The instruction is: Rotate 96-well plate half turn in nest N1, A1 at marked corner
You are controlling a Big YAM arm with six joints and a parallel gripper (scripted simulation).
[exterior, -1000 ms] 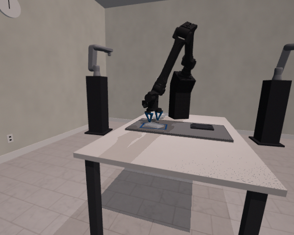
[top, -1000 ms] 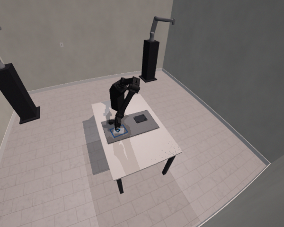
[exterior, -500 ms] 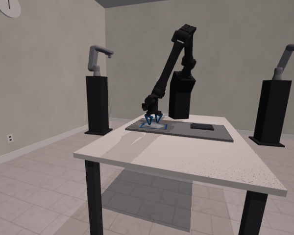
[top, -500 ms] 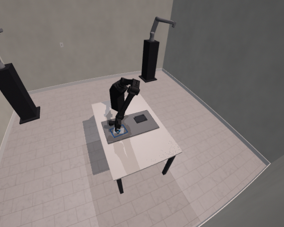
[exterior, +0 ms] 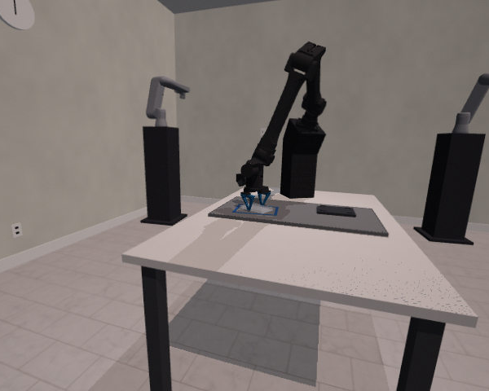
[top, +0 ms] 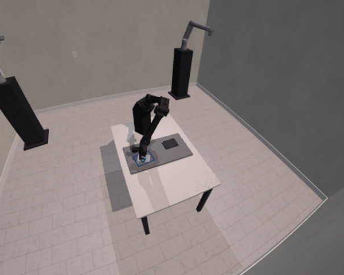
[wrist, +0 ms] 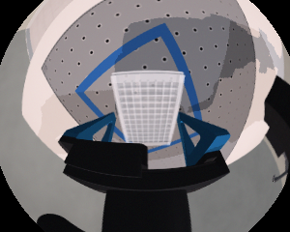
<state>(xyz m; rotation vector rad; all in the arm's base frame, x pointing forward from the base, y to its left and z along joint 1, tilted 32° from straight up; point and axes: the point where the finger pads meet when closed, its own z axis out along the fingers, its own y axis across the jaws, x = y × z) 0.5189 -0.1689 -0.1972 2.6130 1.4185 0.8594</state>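
The 96-well plate is 10 mm below my hand. The rest, counted from my hand: dark plate nest N1: 360 mm to the left, 70 mm behind, 10 mm below.
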